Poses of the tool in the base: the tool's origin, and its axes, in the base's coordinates. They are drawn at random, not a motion.
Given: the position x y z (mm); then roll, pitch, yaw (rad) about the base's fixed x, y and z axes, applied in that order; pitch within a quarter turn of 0, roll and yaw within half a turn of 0.
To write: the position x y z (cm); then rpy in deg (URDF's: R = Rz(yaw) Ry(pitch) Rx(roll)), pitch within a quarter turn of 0, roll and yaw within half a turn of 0. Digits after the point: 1 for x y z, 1 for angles.
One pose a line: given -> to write
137 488 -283 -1.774 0.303 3.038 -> 13.7 48.8 -28.3 -101.6 17.4 174.1
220 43 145 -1.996 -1.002 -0.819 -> 22.0 4.3 14.5 -114.4 -57.4 -46.9
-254 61 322 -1.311 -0.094 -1.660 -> -25.4 6.1 32.2 -75.1 -5.4 -95.1
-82 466 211 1.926 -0.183 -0.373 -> -8.2 46.6 21.1 110.4 -10.5 -21.4
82 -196 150 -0.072 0.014 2.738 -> 8.2 -19.6 15.0 -4.1 0.8 156.9
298 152 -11 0.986 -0.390 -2.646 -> 29.8 15.2 -1.1 56.5 -22.3 -151.6
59 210 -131 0.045 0.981 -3.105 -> 5.9 21.0 -13.1 2.6 56.2 -177.9
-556 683 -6 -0.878 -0.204 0.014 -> -55.6 68.3 -0.6 -50.3 -11.7 0.8
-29 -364 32 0.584 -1.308 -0.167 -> -2.9 -36.4 3.2 33.5 -74.9 -9.6
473 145 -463 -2.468 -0.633 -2.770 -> 47.3 14.5 -46.3 -141.4 -36.3 -158.7
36 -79 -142 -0.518 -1.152 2.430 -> 3.6 -7.9 -14.2 -29.7 -66.0 139.2
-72 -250 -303 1.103 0.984 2.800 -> -7.2 -25.0 -30.3 63.2 56.4 160.4
